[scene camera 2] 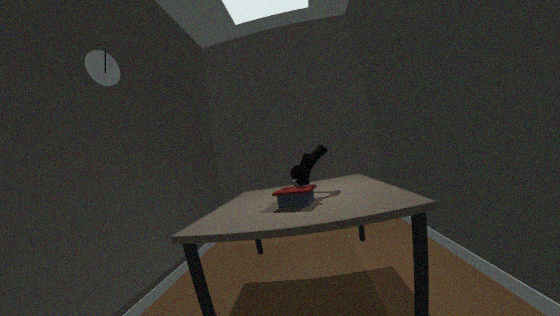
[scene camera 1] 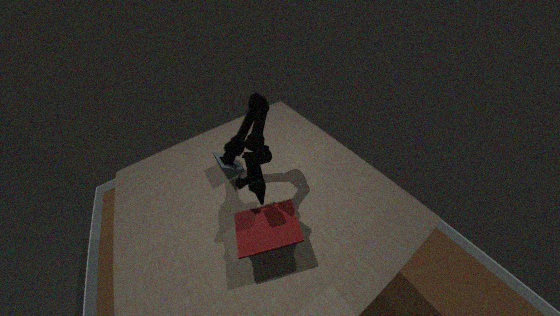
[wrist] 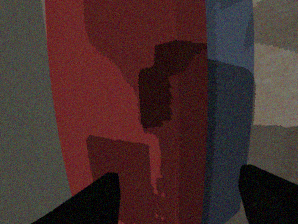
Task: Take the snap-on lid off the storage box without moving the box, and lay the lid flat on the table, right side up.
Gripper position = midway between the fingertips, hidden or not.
In view: the gripper (wrist: 180,180) and a lid (scene camera 1: 258,230).
The lid shows as well in the wrist view (wrist: 130,92).
